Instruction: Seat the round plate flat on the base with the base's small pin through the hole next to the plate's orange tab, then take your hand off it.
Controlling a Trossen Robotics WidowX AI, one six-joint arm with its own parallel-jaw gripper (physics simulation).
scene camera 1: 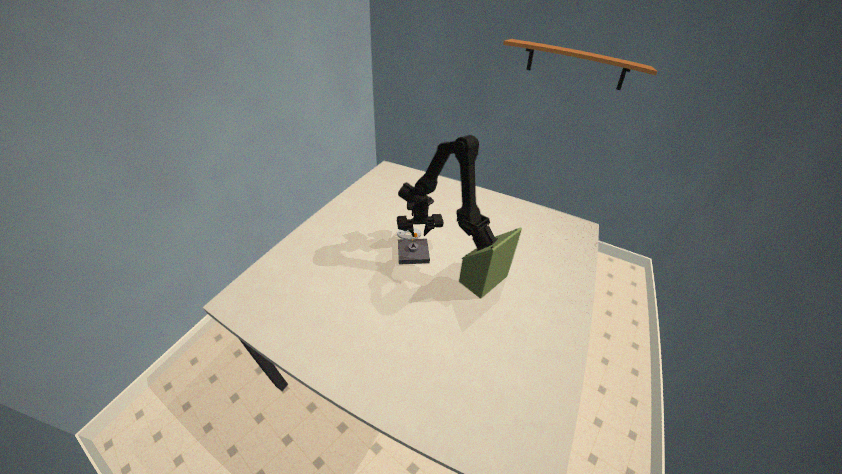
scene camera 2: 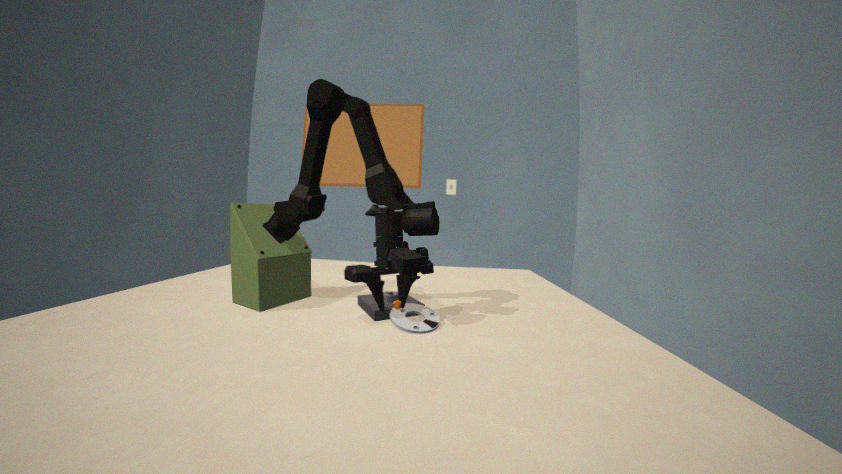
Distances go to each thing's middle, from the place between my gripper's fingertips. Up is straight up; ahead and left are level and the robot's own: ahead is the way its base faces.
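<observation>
There's a round plate (scene camera 2: 430,323) here, and my gripper is 20 mm to the left of it and 50 mm short of it.
</observation>
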